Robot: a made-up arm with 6 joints. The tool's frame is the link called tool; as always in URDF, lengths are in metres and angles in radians. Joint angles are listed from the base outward.
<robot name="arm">
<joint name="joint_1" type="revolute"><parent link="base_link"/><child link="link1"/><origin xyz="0 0 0.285"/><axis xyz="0 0 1"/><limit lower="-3.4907" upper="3.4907"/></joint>
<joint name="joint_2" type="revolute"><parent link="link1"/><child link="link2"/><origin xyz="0 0 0" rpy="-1.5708 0 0"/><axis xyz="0 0 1"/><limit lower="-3.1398" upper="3.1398"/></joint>
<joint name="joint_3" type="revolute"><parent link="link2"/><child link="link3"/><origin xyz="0 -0.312 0" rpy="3.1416 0 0"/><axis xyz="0 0 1"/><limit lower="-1.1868" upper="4.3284"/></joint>
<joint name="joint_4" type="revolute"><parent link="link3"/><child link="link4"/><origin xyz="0 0 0" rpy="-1.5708 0 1.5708"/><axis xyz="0 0 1"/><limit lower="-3.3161" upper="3.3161"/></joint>
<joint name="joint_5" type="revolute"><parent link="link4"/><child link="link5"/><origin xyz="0 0 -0.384" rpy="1.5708 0 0"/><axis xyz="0 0 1"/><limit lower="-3.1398" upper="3.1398"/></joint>
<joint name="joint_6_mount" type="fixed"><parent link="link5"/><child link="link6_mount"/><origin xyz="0 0 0.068"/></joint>
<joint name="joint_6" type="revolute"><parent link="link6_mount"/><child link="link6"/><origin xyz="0 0 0.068" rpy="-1.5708 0 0"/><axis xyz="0 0 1"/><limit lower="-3.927" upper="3.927"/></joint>
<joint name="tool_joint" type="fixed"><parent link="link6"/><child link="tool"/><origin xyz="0 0 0" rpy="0 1.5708 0"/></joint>
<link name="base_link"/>
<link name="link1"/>
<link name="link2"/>
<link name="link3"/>
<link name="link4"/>
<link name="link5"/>
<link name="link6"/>
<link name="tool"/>
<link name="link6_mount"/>
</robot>
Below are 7 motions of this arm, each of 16 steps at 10 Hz.
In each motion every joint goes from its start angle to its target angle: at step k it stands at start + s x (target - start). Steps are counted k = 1, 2, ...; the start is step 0. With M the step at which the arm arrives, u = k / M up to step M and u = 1 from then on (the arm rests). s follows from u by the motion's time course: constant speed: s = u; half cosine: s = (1 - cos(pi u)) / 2; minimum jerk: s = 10 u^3 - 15 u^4 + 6 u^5.
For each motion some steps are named. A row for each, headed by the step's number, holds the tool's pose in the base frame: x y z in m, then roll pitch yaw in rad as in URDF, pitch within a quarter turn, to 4 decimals.
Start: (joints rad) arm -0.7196 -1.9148 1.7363 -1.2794 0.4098 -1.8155
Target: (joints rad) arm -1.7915 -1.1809 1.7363 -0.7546 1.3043 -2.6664
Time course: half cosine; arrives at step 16
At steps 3, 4, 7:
3: -0.5161 0.4771 0.1477 0.2451 0.5485 2.8739
4: -0.4895 0.5115 0.1784 0.2735 0.5305 2.8556
7: -0.3501 0.6236 0.3047 0.3687 0.5009 2.7595

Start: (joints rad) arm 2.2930 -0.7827 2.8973 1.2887 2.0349 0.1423
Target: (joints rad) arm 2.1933 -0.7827 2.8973 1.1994 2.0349 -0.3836
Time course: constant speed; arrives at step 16
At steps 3, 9, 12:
3: 0.3430 -0.3425 0.1977 0.9186 -0.0035 -2.9841
9: 0.3338 -0.3529 0.1989 1.1006 0.0209 -3.0388
12: 0.3291 -0.3581 0.1996 1.1915 0.0331 -3.0663

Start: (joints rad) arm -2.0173 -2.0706 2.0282 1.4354 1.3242 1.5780
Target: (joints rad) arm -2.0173 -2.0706 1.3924 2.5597 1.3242 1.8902
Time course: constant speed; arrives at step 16
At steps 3, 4, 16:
3: 0.1949 0.3833 -0.2407 -0.8983 0.1330 -0.2252
4: 0.2102 0.3933 -0.2334 -0.8910 0.0766 -0.1710
16: 0.3678 0.5053 -0.0568 -1.0836 -0.7636 0.2944

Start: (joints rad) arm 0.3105 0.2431 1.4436 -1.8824 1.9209 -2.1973
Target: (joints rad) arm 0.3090 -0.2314 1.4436 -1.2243 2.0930 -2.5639
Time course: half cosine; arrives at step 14
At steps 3, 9, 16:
3: 0.2806 0.1239 0.9146 -1.2447 0.4245 -1.1533
9: 0.1166 0.0145 0.9753 -0.7148 0.4685 -1.4367
16: 0.0290 -0.0392 0.9839 -0.4623 0.5547 -1.5491

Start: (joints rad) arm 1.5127 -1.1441 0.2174 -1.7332 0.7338 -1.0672
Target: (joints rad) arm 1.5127 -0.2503 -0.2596 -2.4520 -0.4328 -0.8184
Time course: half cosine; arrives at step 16
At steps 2, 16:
2: -0.0286 -0.0496 0.7601 -2.4551 -0.7957 0.4094
16: -0.0870 0.3115 0.4972 -3.0579 -0.3206 1.7977

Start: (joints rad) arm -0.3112 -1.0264 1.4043 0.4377 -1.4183 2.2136
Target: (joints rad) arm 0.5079 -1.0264 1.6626 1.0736 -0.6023 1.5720
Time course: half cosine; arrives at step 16
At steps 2, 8, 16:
2: -0.6097 0.0487 0.6480 -1.5998 -0.9113 -1.0769
8: -0.6262 -0.1613 0.5797 -0.5652 -0.9393 -1.6520
16: -0.5491 -0.3799 0.5070 0.1318 -0.6477 -1.9593

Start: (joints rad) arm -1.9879 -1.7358 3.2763 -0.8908 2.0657 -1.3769
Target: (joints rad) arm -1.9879 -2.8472 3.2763 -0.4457 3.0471 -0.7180
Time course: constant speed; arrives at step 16
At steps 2, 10, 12, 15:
2: 0.0081 0.2435 -0.1988 1.7970 -0.8581 3.1158
10: -0.1324 -0.0241 -0.2262 -3.0918 -0.9171 1.5892
12: -0.1657 -0.0889 -0.2051 -2.9459 -0.7152 1.3893
15: -0.2115 -0.1785 -0.1542 -2.8783 -0.3671 1.2296

